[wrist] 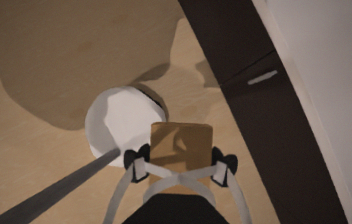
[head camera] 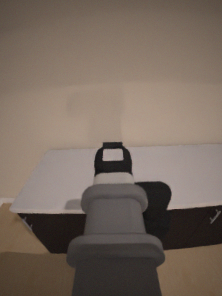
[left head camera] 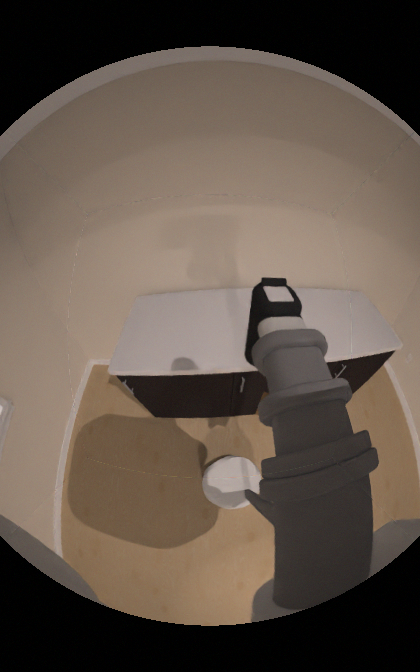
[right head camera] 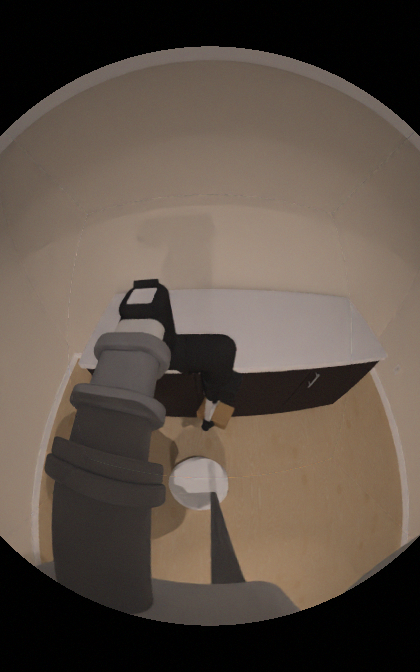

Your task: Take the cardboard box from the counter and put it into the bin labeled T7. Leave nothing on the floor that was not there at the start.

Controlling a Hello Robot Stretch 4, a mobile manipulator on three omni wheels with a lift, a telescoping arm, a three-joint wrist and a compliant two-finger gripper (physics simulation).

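Pixels of known places: gripper, fingertip midpoint: [wrist: 180, 157]; robot's base, link origin: [wrist: 130, 125].
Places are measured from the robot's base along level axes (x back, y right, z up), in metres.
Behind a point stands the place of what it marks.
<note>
The cardboard box [right head camera: 224, 416] [wrist: 181, 137] {x -0.285, y 0.061, z 1.028 m} is a small brown block. My gripper [right head camera: 216, 413] [wrist: 180, 157] {x -0.272, y 0.087, z 0.987 m} is shut on it, with one dark fingertip pressed on each side in the wrist view. The box hangs above the floor in front of the counter [head camera: 65, 175] {x -0.761, y -0.335, z 0.883 m} [left head camera: 165, 325] [right head camera: 290, 330] [wrist: 325, 60] {x -0.555, y 0.061, z 0.883 m}, clear of its white top. In the head view and the left head view the arm and wrist hide the box and the fingers. A bin labeled T7 does not show in these views.
A white round object [left head camera: 225, 477] [right head camera: 192, 482] [wrist: 127, 117] {x -0.045, y -0.036, z 0.187 m} is low in front of the counter, with a dark bar [right head camera: 220, 550] [wrist: 65, 187] reaching to it. Dark cabinet doors [left head camera: 200, 395] [right head camera: 285, 392] with handles are under the countertop. A wall [head camera: 110, 65] {x -1.153, y 0.001, z 1.531 m} stands behind the counter.
</note>
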